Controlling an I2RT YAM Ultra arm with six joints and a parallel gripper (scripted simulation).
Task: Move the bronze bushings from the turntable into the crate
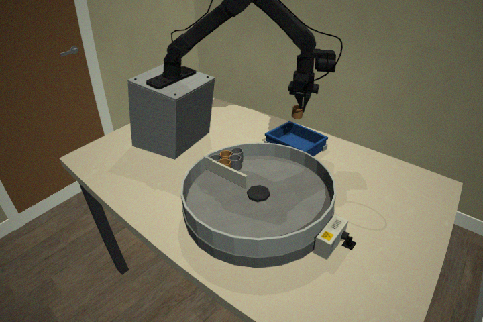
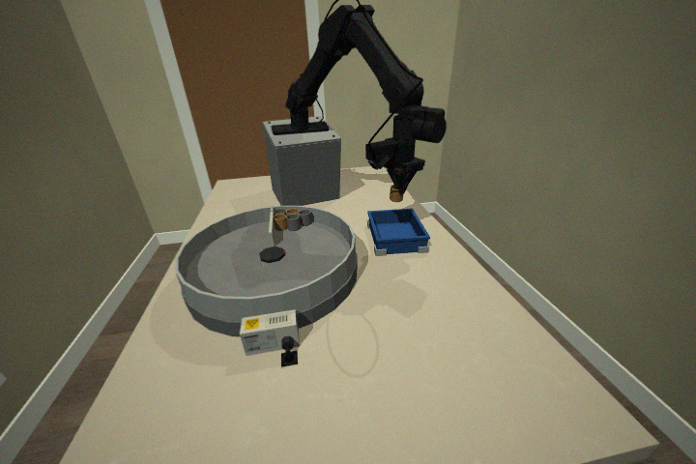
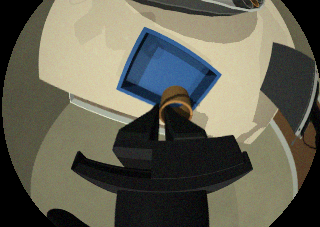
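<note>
My hand is 13 cm above the blue crate and 2 cm past it. Round my hand: grey turntable: 37 cm to the right, 10 cm below, 4 cm ahead.
</note>
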